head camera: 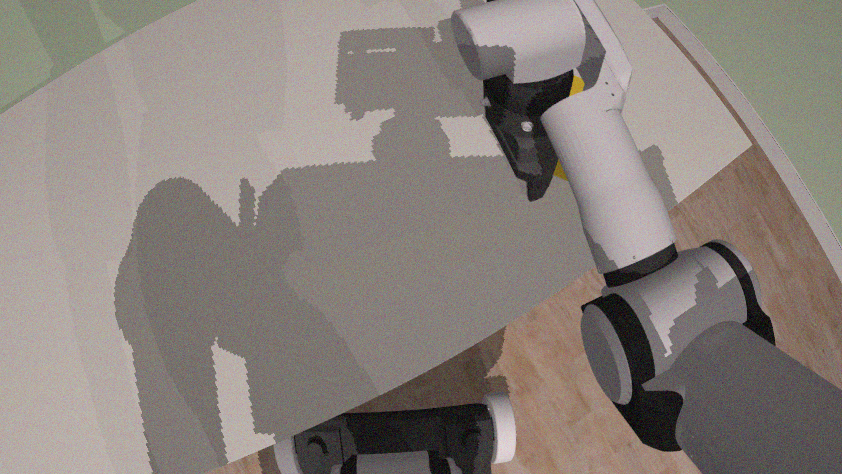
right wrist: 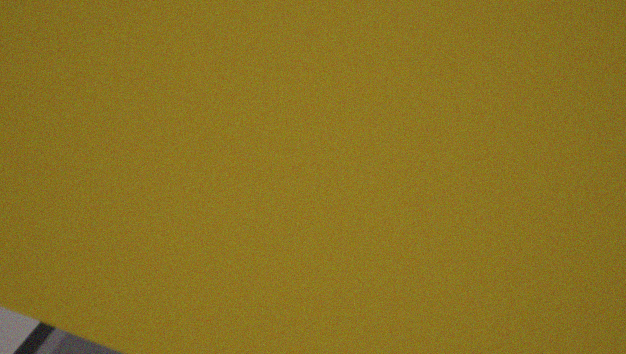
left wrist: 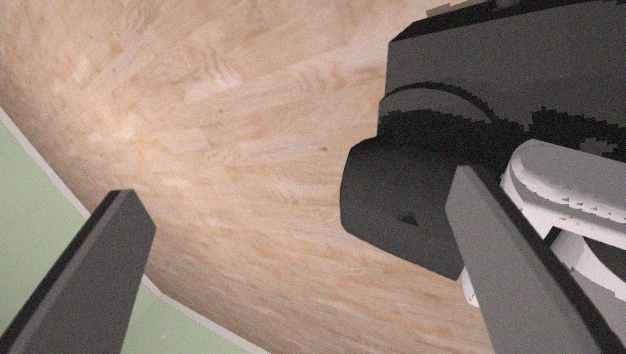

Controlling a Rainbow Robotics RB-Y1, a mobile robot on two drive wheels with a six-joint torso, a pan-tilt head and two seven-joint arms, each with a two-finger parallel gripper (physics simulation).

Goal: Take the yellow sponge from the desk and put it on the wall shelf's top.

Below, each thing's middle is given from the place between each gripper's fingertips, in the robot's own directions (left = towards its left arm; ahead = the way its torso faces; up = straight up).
I see my right gripper 3 cm short of the yellow sponge (right wrist: 176, 176), 8 cm to the left of it and 3 cm below it.
Right now my left hand is 91 cm short of the yellow sponge, 49 cm to the left of it and 24 cm below it.
